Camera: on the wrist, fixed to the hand. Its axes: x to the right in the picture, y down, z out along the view.
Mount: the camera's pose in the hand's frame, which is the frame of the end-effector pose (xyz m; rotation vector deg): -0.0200 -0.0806 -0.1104 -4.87 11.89 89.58
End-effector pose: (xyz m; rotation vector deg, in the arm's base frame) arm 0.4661 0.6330 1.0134 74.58 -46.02 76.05
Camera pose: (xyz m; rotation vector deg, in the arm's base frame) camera 0.5124 0.7507 0.9580 13.25 -104.28 141.24
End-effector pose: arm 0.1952 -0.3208 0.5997 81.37 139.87 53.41
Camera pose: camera 0.0994 -0.4134 0.6362 -139.17 -37.62 -56.19
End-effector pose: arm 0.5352 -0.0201 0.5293 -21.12 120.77 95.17
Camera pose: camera 0.5712 -0.1479 0.4913 -56.00 -93.04 -87.62
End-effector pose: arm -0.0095 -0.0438 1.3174 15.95 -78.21 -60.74
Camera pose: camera 0.0545 -0.1165 1.2189 -38.29 -52.08 13.53
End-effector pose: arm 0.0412 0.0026 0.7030 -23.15 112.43 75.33
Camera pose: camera 0.0606 -0.1333 0.6872 -58.93 -107.14 -102.03
